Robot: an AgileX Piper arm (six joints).
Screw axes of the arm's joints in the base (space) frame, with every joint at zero. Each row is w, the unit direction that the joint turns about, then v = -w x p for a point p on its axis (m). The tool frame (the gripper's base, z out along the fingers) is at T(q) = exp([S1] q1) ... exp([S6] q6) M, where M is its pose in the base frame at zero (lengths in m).
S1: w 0 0 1 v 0 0 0
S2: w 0 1 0 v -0.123 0 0
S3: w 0 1 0 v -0.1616 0 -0.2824
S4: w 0.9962 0 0.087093 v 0 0.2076 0
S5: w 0 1 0 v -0.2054 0 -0.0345
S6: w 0.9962 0 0.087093 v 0 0.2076 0
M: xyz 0.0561 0 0.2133 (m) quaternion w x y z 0.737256 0 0.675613 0
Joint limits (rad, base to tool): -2.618..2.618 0..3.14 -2.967..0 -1.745..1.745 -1.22..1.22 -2.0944..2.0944
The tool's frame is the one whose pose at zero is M.
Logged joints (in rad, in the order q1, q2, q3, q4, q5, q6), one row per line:
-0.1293, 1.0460, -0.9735, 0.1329, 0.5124, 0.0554
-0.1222, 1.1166, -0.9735, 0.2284, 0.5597, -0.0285
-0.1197, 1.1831, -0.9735, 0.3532, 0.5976, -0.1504
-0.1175, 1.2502, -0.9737, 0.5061, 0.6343, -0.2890
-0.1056, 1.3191, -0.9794, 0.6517, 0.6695, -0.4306
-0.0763, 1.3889, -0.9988, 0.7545, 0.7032, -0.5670
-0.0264, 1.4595, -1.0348, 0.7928, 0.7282, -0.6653
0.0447, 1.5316, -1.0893, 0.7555, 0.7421, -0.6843
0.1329, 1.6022, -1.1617, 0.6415, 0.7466, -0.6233
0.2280, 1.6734, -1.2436, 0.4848, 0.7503, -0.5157
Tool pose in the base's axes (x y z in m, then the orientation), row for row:
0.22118, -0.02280, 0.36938, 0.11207, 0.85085, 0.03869, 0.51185
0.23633, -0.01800, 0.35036, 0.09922, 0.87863, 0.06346, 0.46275
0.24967, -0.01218, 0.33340, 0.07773, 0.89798, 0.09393, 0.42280
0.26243, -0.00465, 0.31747, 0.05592, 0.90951, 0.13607, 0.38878
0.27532, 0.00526, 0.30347, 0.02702, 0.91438, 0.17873, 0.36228
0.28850, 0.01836, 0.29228, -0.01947, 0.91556, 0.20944, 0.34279
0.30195, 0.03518, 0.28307, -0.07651, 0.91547, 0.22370, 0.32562
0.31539, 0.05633, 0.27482, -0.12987, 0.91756, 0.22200, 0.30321
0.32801, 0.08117, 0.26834, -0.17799, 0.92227, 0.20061, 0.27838
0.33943, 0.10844, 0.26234, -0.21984, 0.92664, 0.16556, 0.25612
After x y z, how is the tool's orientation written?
As a quaternion, x y z w.
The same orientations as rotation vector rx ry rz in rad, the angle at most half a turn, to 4 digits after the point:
0.2696, 2.0471, 0.0931
0.2439, 2.1601, 0.1560
0.1946, 2.2479, 0.2351
0.1422, 2.3129, 0.3460
0.0696, 2.3546, 0.4602
-0.0506, 2.3798, 0.5444
-0.2005, 2.3995, 0.5863
-0.3442, 2.4317, 0.5884
-0.4776, 2.4749, 0.5383
-0.5967, 2.5150, 0.4493

